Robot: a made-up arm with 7 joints. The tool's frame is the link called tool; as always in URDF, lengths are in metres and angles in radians.
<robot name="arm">
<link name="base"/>
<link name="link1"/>
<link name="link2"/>
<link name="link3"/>
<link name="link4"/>
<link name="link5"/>
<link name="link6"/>
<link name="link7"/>
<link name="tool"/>
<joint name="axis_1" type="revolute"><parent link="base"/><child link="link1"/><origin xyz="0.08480 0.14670 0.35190" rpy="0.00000 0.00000 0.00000"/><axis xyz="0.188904 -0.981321 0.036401"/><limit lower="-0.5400" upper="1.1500"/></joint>
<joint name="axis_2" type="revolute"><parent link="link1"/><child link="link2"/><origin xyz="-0.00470 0.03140 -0.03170" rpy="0.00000 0.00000 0.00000"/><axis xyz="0 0 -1"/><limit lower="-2.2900" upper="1.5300"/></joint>
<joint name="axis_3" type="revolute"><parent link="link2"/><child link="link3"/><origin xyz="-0.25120 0.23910 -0.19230" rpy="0.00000 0.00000 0.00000"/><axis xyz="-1 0 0"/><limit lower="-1.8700" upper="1.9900"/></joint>
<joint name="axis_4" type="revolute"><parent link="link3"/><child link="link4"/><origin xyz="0.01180 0.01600 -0.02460" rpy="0.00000 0.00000 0.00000"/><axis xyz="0 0 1"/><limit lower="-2.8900" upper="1.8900"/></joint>
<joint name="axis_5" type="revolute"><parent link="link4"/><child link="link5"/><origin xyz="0.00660 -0.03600 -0.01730" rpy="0.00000 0.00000 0.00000"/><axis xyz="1 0 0"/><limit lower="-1.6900" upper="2.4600"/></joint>
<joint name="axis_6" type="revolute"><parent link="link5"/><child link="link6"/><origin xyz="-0.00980 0.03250 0.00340" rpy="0.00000 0.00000 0.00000"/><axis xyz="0 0 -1"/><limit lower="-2.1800" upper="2.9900"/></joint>
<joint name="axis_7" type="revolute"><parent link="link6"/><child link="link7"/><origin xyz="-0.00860 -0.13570 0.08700" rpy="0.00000 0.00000 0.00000"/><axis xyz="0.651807 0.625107 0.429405"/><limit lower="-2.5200" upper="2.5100"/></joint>
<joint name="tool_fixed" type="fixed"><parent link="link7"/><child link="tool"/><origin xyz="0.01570 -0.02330 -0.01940" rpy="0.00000 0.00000 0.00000"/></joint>
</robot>
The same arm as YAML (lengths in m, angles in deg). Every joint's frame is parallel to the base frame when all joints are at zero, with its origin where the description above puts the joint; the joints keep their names.
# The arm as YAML. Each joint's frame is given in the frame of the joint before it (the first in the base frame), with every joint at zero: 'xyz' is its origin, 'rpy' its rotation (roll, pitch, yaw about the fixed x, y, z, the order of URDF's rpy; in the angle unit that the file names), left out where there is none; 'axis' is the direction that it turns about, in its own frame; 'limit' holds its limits. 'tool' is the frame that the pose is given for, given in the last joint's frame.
units:
  length: m
  angle: deg
joints:
  - name: axis_1
    type: revolute
    origin:
      xyz: [0.0848, 0.1467, 0.3519]
    axis: [0.188904, -0.981321, 0.036401]
    limit:
      lower: -30.94
      upper: 65.89
  - name: axis_2
    type: revolute
    origin:
      xyz: [-0.0047, 0.0314, -0.0317]
    axis: [0.0, 0.0, -1.0]
    limit:
      lower: -131.21
      upper: 87.66
  - name: axis_3
    type: revolute
    origin:
      xyz: [-0.2512, 0.2391, -0.1923]
    axis: [-1.0, 0.0, 0.0]
    limit:
      lower: -107.14
      upper: 114.02
  - name: axis_4
    type: revolute
    origin:
      xyz: [0.0118, 0.016, -0.0246]
    axis: [0.0, 0.0, 1.0]
    limit:
      lower: -165.58
      upper: 108.29
  - name: axis_5
    type: revolute
    origin:
      xyz: [0.0066, -0.036, -0.0173]
    axis: [1.0, 0.0, 0.0]
    limit:
      lower: -96.83
      upper: 140.95
  - name: axis_6
    type: revolute
    origin:
      xyz: [-0.0098, 0.0325, 0.0034]
    axis: [0.0, 0.0, -1.0]
    limit:
      lower: -124.9
      upper: 171.31
  - name: axis_7
    type: revolute
    origin:
      xyz: [-0.0086, -0.1357, 0.087]
    axis: [0.651807, 0.625107, 0.429405]
    limit:
      lower: -144.39
      upper: 143.81
tool:
  origin:
    xyz: [0.0157, -0.0233, -0.0194]

